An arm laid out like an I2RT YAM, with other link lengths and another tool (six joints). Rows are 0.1 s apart.
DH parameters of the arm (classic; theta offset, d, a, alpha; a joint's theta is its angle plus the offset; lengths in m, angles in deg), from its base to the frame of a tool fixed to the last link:
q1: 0 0.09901 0.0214 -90
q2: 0 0 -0.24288 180
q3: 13.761 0 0.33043 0
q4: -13.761 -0.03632 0.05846 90
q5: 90 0.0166 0 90
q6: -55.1 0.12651 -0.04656 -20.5
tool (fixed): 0 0.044 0 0
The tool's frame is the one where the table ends.
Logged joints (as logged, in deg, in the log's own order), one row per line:
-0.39, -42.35, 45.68, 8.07, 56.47, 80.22
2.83, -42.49, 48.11, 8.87, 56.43, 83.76
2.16, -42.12, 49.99, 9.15, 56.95, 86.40
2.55, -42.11, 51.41, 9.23, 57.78, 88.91
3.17, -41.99, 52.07, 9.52, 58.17, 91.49
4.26, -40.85, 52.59, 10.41, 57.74, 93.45
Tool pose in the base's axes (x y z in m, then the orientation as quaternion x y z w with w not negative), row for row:
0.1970, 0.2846, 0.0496, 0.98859, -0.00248, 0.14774, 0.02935
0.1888, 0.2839, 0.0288, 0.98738, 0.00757, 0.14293, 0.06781
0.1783, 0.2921, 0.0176, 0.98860, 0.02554, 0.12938, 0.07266
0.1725, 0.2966, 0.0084, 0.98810, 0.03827, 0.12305, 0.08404
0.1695, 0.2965, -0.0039, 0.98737, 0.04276, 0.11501, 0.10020
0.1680, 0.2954, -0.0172, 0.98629, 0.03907, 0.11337, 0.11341
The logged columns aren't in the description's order. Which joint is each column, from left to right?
Columns, left to right: q5, q4, q1, q6, q3, q2.
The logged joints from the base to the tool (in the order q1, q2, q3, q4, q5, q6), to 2 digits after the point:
45.68, 80.22, 56.47, -42.35, -0.39, 8.07
48.11, 83.76, 56.43, -42.49, 2.83, 8.87
49.99, 86.40, 56.95, -42.12, 2.16, 9.15
51.41, 88.91, 57.78, -42.11, 2.55, 9.23
52.07, 91.49, 58.17, -41.99, 3.17, 9.52
52.59, 93.45, 57.74, -40.85, 4.26, 10.41

